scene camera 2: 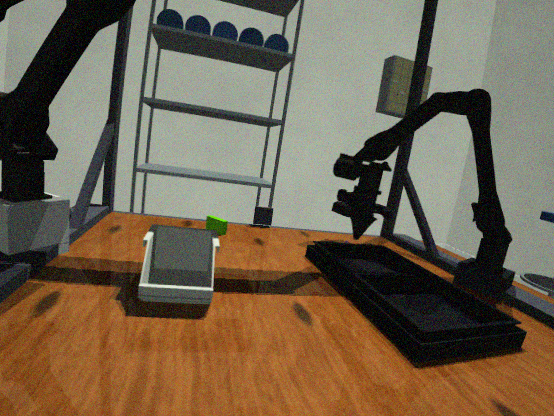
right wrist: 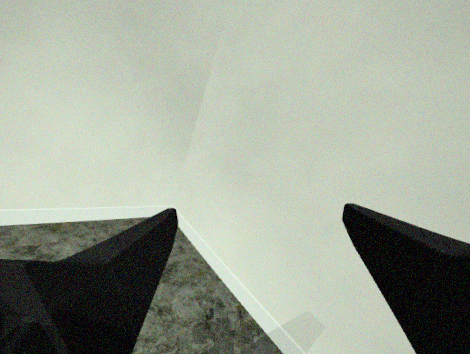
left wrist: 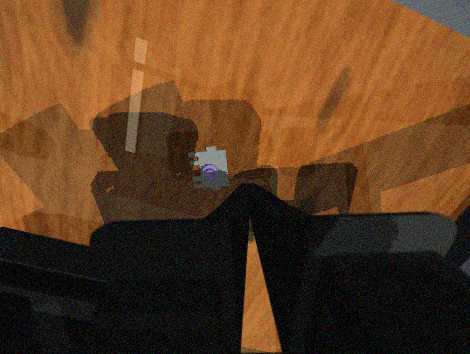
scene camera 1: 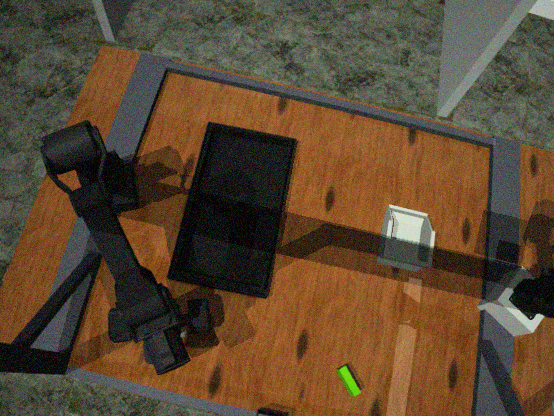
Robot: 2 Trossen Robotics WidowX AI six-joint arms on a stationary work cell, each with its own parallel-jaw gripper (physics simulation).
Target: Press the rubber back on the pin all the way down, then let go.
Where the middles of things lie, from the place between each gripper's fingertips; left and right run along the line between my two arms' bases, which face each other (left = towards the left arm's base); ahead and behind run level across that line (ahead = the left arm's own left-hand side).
Right now the black two-compartment tray (scene camera 1: 227, 238) is 50 mm behind my right hand, 950 mm to the left of it and 400 mm below it.
My left gripper is now 290 mm short of the black two-compartment tray and 60 mm to the left of it.
